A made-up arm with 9 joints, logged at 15 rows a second.
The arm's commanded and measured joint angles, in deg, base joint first. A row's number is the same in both.
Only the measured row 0 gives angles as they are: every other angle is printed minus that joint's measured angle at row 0.
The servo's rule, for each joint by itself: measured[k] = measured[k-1] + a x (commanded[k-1-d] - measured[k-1]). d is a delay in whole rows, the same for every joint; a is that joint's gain. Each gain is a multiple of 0.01, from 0.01 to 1. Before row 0 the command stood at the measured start. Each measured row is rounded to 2 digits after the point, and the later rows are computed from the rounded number. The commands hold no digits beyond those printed.
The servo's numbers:
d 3
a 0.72 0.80 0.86 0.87 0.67 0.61 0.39 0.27 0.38
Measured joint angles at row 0:
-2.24 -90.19 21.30 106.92 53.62 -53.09 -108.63 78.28 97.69
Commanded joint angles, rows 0 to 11:
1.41 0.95 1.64 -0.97 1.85 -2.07 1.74 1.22 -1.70
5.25 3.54 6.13 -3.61 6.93 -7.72 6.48 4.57 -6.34
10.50 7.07 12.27 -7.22 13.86 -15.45 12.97 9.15 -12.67
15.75 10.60 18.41 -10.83 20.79 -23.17 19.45 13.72 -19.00
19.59 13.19 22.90 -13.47 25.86 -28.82 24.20 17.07 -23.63
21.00 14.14 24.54 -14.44 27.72 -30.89 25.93 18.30 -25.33
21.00 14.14 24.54 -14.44 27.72 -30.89 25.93 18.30 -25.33
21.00 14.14 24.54 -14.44 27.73 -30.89 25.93 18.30 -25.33
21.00 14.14 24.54 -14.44 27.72 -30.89 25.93 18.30 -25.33
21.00 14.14 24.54 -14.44 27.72 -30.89 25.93 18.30 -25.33
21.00 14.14 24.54 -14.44 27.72 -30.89 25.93 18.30 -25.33
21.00 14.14 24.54 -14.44 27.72 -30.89 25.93 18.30 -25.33
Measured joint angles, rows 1 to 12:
0.00 0.00 0.00 0.00 0.00 0.00 0.00 0.00 0.00
0.00 0.00 0.00 0.00 0.00 0.00 0.00 0.00 0.00
0.00 0.00 0.00 0.00 0.00 0.00 0.00 0.00 0.00
1.02 0.76 1.41 -0.84 1.24 -1.26 0.68 0.33 -0.65
4.07 2.98 5.47 -3.25 5.05 -5.20 2.94 1.47 -2.81
8.70 6.25 11.32 -6.70 10.95 -11.45 6.85 3.54 -6.56
13.78 9.73 17.42 -10.29 17.54 -18.60 11.76 6.29 -11.29
17.96 12.50 22.13 -13.06 23.11 -24.83 16.61 9.20 -15.98
20.15 13.81 24.20 -14.26 26.20 -28.53 20.24 11.66 -19.53
20.76 14.07 24.49 -14.42 27.22 -29.97 22.46 13.45 -21.73
20.93 14.13 24.53 -14.44 27.56 -30.53 23.81 14.76 -23.10
20.98 14.14 24.54 -14.44 27.67 -30.75 24.64 15.72 -23.95

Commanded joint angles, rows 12 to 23:
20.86 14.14 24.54 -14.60 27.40 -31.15 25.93 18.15 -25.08
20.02 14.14 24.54 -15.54 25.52 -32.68 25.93 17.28 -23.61
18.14 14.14 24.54 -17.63 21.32 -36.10 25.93 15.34 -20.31
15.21 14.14 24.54 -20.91 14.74 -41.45 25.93 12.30 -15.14
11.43 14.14 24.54 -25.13 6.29 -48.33 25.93 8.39 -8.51
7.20 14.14 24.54 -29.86 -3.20 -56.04 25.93 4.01 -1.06
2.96 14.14 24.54 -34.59 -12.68 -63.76 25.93 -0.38 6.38
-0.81 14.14 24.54 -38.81 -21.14 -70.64 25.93 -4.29 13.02
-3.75 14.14 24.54 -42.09 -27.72 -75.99 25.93 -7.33 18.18
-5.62 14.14 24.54 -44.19 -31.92 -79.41 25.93 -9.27 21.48
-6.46 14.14 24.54 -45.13 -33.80 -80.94 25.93 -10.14 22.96
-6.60 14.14 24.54 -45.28 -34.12 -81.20 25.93 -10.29 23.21
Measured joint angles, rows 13 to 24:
20.99 14.14 24.54 -14.44 27.70 -30.84 25.14 16.42 -24.47
21.00 14.14 24.54 -14.44 27.71 -30.87 25.45 16.93 -24.80
21.00 14.14 24.54 -14.44 27.72 -30.88 25.64 17.30 -25.00
20.90 14.14 24.54 -14.58 27.51 -31.04 25.75 17.53 -25.03
20.27 14.14 24.54 -15.42 26.18 -32.04 25.82 17.46 -24.49
18.74 14.14 24.54 -17.34 22.92 -34.52 25.86 16.89 -22.90
16.20 14.14 24.54 -20.45 17.44 -38.75 25.89 15.65 -19.95
12.77 14.14 24.54 -24.52 9.97 -44.59 25.91 13.69 -15.60
8.76 14.14 24.54 -29.17 1.15 -51.57 25.92 11.08 -10.07
4.58 14.14 24.54 -33.89 -8.12 -59.01 25.92 7.99 -3.82
0.70 14.14 24.54 -38.17 -16.84 -66.10 25.92 4.67 2.58
-2.50 14.14 24.54 -41.58 -24.13 -72.13 25.92 1.43 8.51

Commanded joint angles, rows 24 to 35:
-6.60 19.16 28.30 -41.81 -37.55 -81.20 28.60 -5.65 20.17
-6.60 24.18 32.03 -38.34 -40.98 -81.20 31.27 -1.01 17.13
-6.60 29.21 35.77 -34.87 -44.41 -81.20 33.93 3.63 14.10
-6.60 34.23 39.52 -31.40 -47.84 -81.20 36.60 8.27 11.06
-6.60 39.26 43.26 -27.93 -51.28 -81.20 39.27 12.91 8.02
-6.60 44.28 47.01 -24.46 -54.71 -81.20 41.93 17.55 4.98
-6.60 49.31 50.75 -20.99 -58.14 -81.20 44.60 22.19 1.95
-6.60 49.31 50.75 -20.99 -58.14 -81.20 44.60 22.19 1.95
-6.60 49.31 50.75 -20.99 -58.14 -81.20 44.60 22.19 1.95
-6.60 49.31 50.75 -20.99 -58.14 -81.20 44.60 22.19 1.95
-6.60 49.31 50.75 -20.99 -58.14 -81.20 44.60 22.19 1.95
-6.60 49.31 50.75 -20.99 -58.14 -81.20 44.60 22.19 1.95
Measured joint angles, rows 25 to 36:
-4.75 14.14 24.54 -43.85 -29.35 -76.57 25.92 -1.46 13.44
-5.98 14.14 24.54 -44.96 -32.33 -79.24 25.92 -3.80 17.06
-6.43 14.14 24.54 -45.24 -33.53 -80.44 25.92 -5.55 19.40
-6.55 18.16 27.77 -42.26 -36.22 -80.90 26.97 -5.58 19.69
-6.59 22.98 31.43 -38.85 -39.41 -81.08 28.65 -4.35 18.72
-6.60 27.96 35.16 -35.39 -42.76 -81.15 30.71 -2.20 16.96
-6.60 32.98 38.91 -31.92 -46.16 -81.18 33.01 0.63 14.72
-6.60 38.00 42.65 -28.45 -49.59 -81.19 35.45 3.95 12.17
-6.60 43.02 46.40 -24.98 -53.02 -81.20 37.98 7.62 9.44
-6.60 48.05 50.14 -21.51 -56.45 -81.20 40.56 11.55 6.59
-6.60 49.06 50.66 -21.06 -57.58 -81.20 42.14 14.42 4.83
-6.60 49.26 50.74 -21.00 -57.96 -81.20 43.10 16.52 3.74

